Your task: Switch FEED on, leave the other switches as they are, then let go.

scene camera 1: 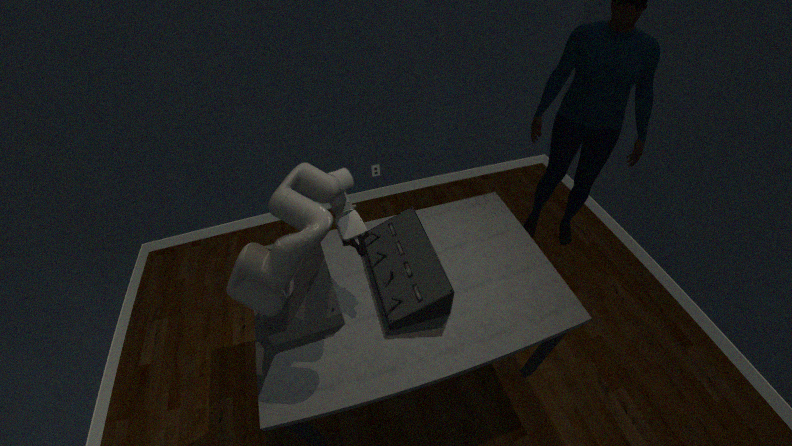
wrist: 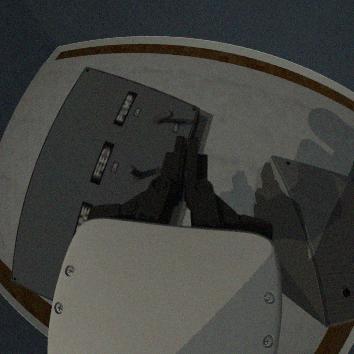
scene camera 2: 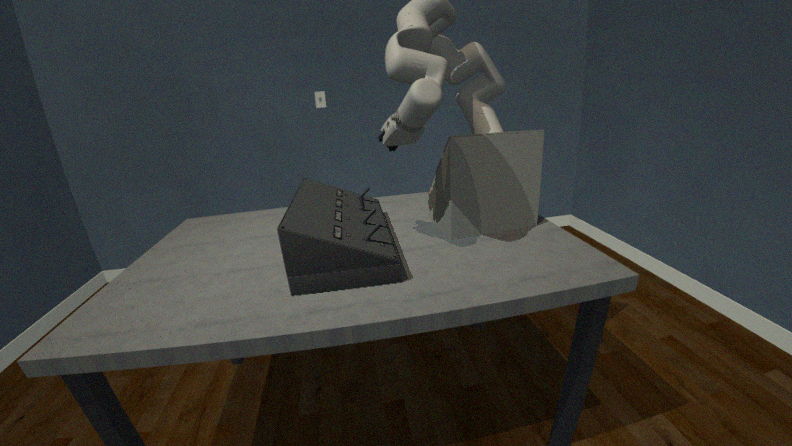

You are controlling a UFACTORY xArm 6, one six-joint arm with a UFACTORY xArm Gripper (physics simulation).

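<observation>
A dark sloped panel with a row of several lever switches stands on the table. In the wrist view the FEED label is beside the FEED lever, which leans toward its ON mark. In scene camera 1 this lever leans differently from the other levers; in scene camera 2 it is too small to read. The PUMP lever leans toward OFF. My gripper is shut and empty, raised above the panel's robot-side edge, apart from the levers. It hides the lower levers in the wrist view.
The pale table carries the panel and the grey robot stand, which is on the panel's lever side. A person stands beyond the table's far right corner in scene camera 1. Wall sockets show behind.
</observation>
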